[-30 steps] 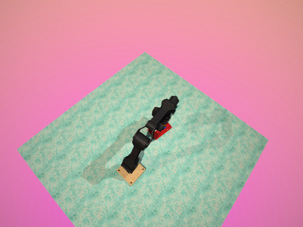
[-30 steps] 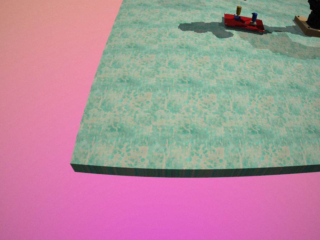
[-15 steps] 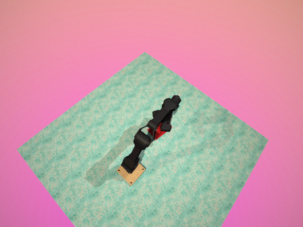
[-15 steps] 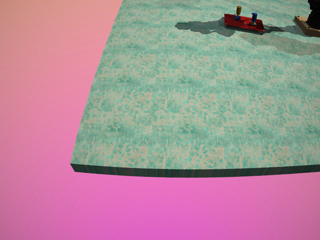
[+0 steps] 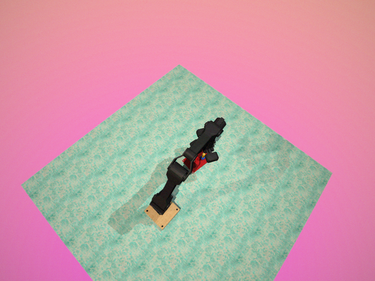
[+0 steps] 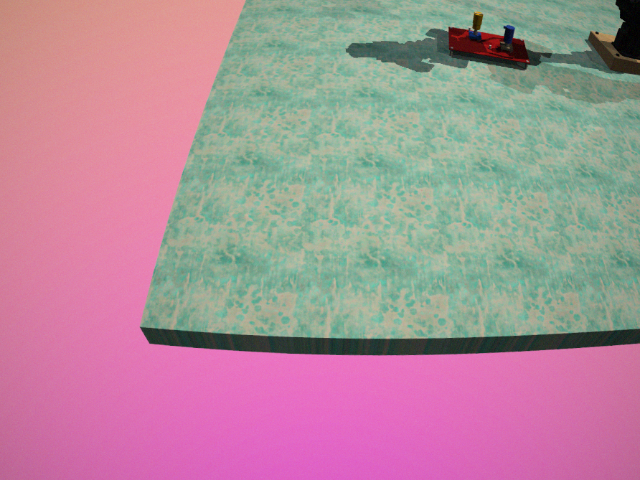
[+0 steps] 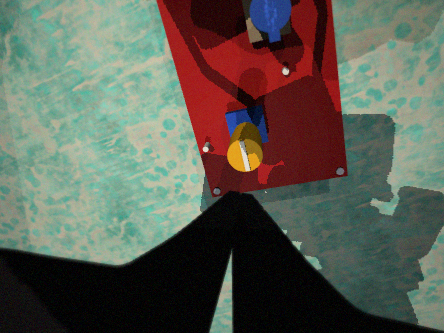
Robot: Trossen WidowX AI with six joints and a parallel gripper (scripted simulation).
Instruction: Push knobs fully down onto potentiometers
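Right now my gripper tip is 7 cm above the blue potentiometer. The rest, counted from my gripper tip: tan potentiometer 6 cm behind, 3 cm to the left, 8 cm below.
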